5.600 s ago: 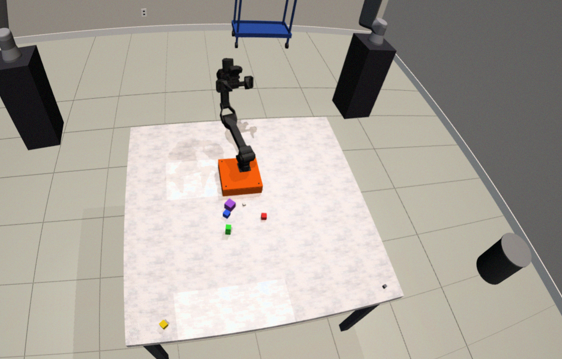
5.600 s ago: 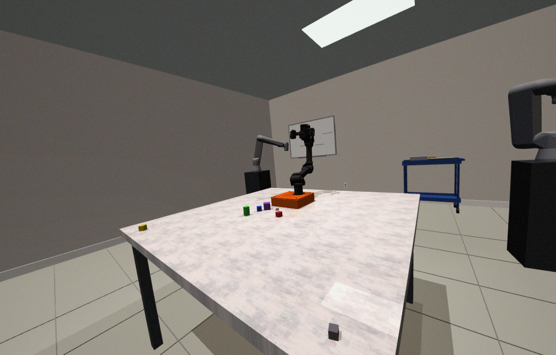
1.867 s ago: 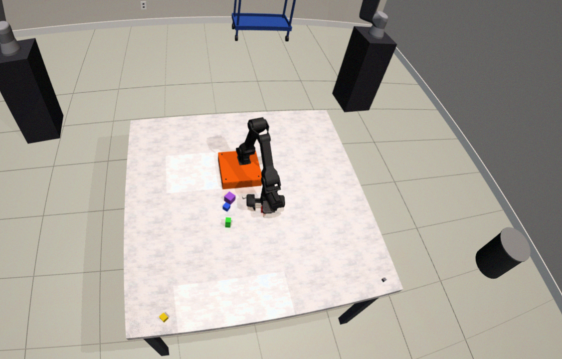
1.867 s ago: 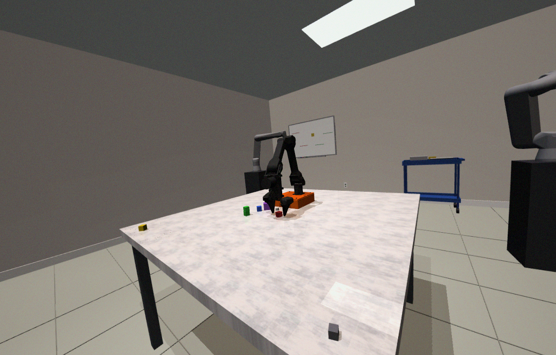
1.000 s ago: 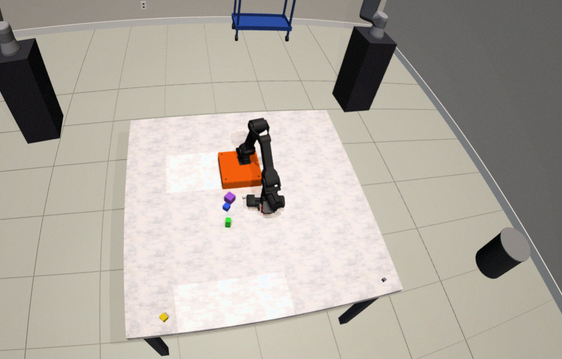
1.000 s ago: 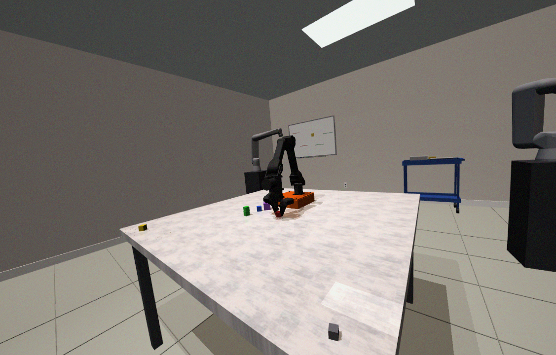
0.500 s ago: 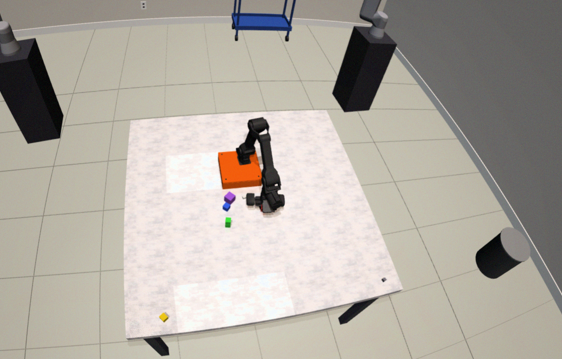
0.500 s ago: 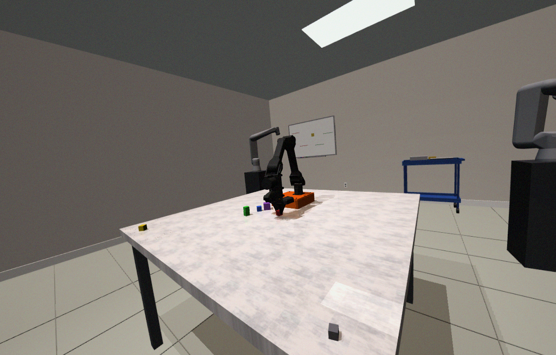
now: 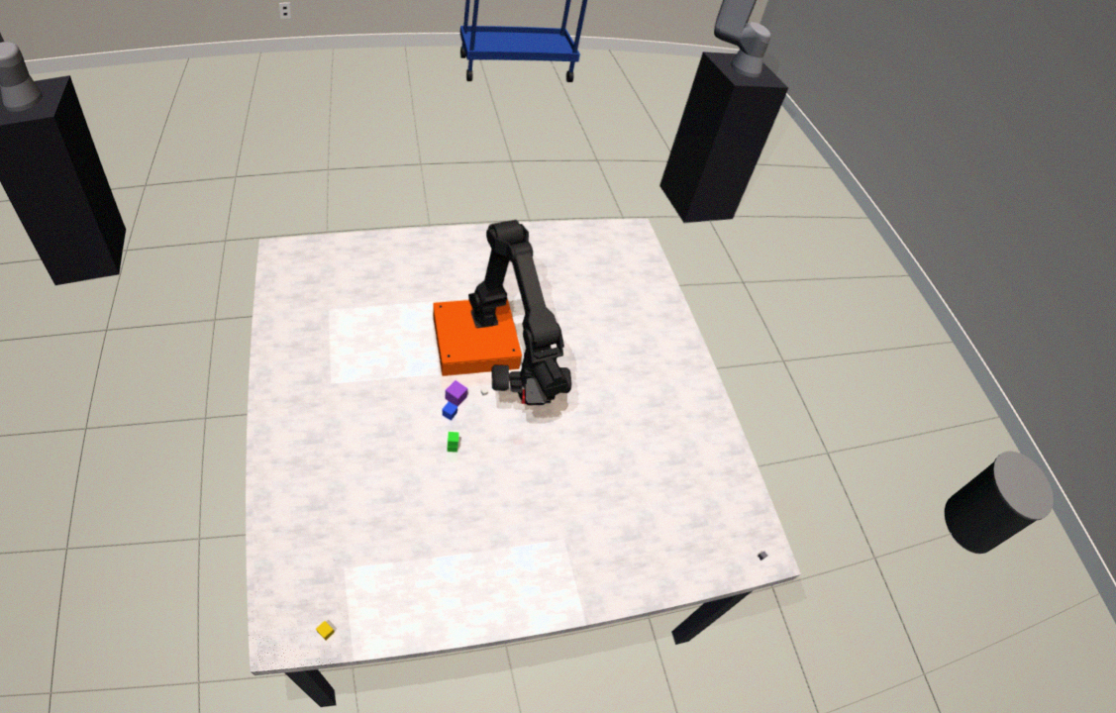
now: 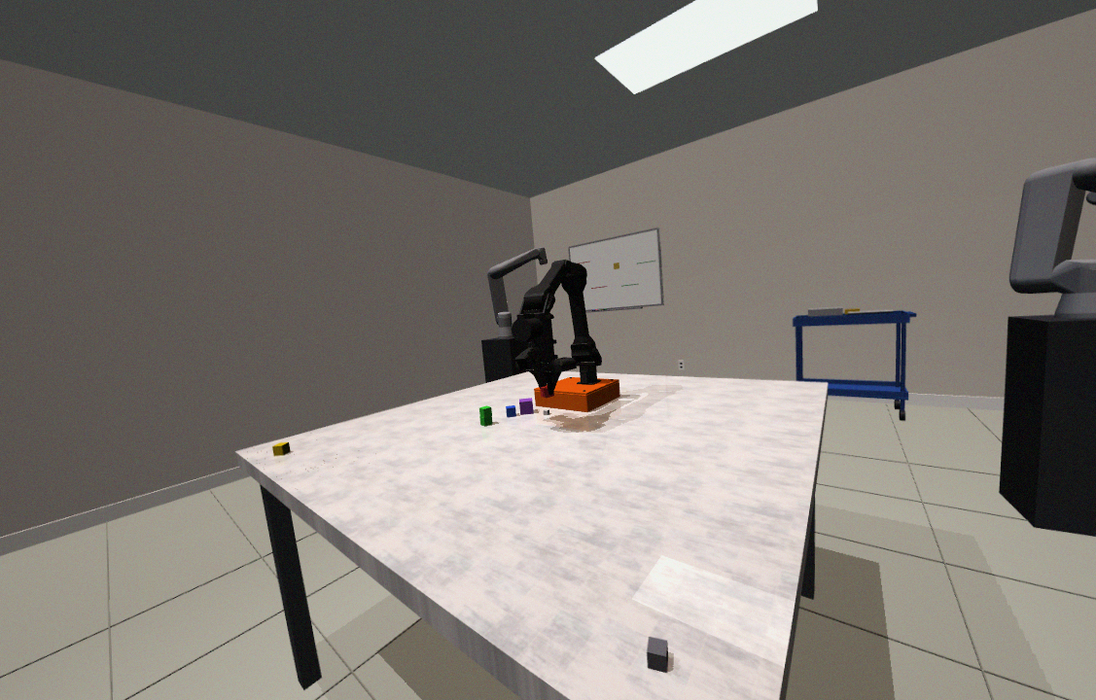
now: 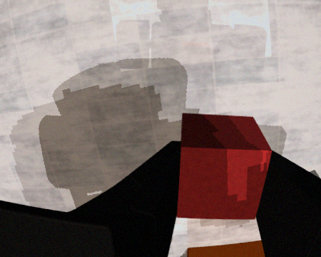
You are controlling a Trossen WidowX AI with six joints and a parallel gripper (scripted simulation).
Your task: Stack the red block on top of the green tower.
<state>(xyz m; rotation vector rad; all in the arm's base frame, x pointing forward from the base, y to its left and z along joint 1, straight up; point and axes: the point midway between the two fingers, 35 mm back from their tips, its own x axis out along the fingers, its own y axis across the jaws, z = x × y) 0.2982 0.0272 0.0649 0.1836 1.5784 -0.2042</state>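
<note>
Right now my gripper tip is 5 cm past the blue block, 18 cm to the left of it and 8 cm above it. From my gripper tip the other things lie so: purple block 10 cm behind, 15 cm to the right, 7 cm below; small white bit 10 cm behind, 8 cm to the right, 8 cm below; red block 1 cm above.
</note>
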